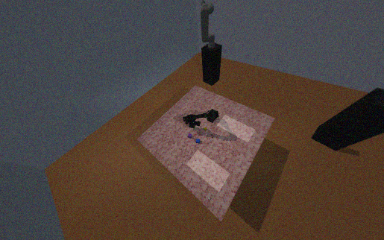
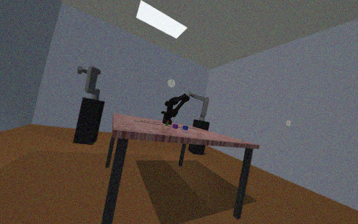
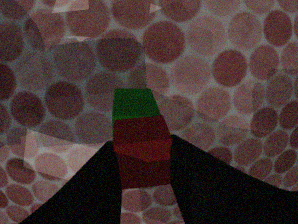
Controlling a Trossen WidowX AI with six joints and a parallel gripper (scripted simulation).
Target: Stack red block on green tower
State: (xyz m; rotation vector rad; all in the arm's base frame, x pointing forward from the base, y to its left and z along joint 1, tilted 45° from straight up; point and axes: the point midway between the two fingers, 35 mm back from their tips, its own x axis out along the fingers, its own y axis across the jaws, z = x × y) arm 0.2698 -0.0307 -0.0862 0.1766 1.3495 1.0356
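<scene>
Right now the red block is right at my gripper tip. From my gripper tip the other things lie so: purple block: 130 mm ahead, 60 mm to the left, 30 mm below; then green block: 20 mm below; then blue block: 180 mm to the left, 110 mm ahead, 30 mm below.
</scene>
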